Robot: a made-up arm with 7 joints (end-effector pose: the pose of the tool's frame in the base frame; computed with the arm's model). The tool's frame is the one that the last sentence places.
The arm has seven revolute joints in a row. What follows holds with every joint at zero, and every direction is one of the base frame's. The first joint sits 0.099 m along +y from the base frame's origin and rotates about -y. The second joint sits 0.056 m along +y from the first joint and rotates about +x. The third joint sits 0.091 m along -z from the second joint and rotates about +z. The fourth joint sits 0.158 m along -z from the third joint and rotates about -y. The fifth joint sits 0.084 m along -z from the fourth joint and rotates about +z. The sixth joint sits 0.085 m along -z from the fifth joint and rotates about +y. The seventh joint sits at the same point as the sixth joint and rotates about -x. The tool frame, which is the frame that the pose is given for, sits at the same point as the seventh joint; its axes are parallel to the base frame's.
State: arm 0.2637 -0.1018 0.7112 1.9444 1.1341 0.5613 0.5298
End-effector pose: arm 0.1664 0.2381 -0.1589 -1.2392 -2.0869 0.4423
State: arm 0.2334 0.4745 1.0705 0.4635 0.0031 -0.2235 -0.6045
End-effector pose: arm 0.1106 0.3968 -0.3085 1.1748 -0.7662 1.3170
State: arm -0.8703 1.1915 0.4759 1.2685 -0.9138 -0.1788 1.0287
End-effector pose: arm 0.0602 0.4604 -0.1368 0.3286 0.5819 -1.5518
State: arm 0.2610 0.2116 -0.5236 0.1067 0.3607 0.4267 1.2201
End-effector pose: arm 0.1208 0.2338 -0.3917 -1.0045 0.1369 -0.0395
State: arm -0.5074 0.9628 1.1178 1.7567 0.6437 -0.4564 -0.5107
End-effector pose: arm 0.0626 0.4190 -0.0369 1.1584 -2.4468 0.4028
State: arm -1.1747 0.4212 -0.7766 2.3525 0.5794 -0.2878 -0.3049
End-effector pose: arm -0.1081 0.1314 -0.1379 -0.7866 -0.8173 0.5262
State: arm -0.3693 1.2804 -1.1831 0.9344 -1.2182 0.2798 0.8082
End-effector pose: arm -0.0317 0.4538 -0.2243 0.1825 1.5422 -2.1468
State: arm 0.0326 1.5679 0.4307 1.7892 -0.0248 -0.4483 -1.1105
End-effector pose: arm 0.1476 0.3676 0.0731 -1.3665 2.5612 0.3221
